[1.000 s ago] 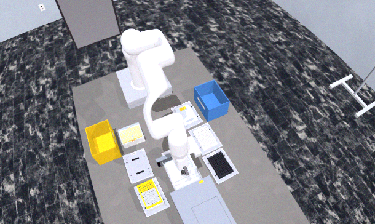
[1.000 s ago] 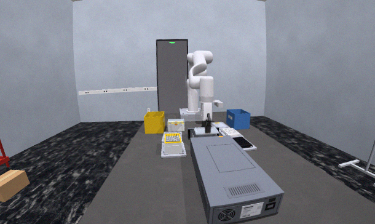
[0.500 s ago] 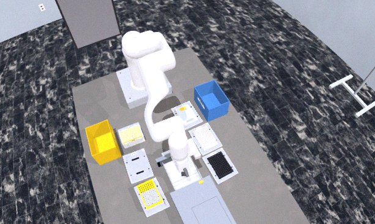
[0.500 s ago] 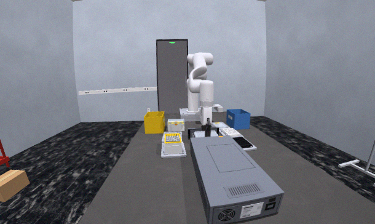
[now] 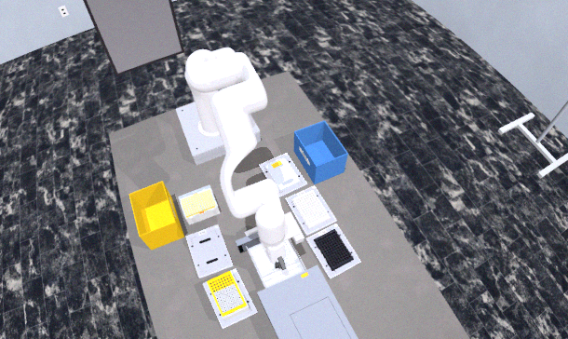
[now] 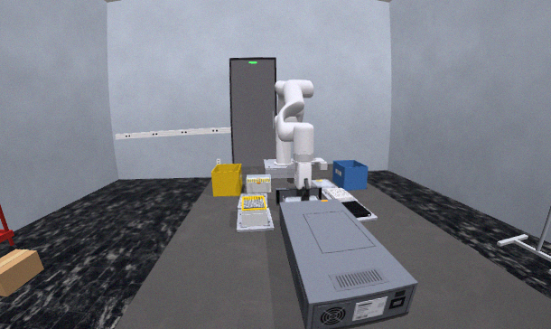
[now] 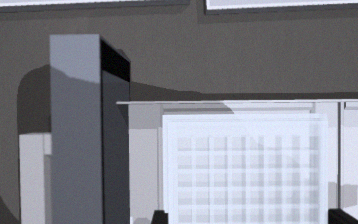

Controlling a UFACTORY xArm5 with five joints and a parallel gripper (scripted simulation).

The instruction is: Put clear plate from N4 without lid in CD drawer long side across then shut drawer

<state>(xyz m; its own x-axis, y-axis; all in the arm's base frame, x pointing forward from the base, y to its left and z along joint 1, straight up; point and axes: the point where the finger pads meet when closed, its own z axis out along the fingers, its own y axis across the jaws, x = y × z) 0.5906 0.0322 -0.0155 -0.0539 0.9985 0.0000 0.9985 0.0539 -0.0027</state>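
The clear plate is 10 mm below my hand. From my hand the other things lie so: cooler drawer 30 mm ahead, 10 mm below; then grey cooler CD 180 mm ahead, 10 mm to the left, 10 mm below; then black plate 50 mm ahead, 190 mm to the left, 30 mm below.
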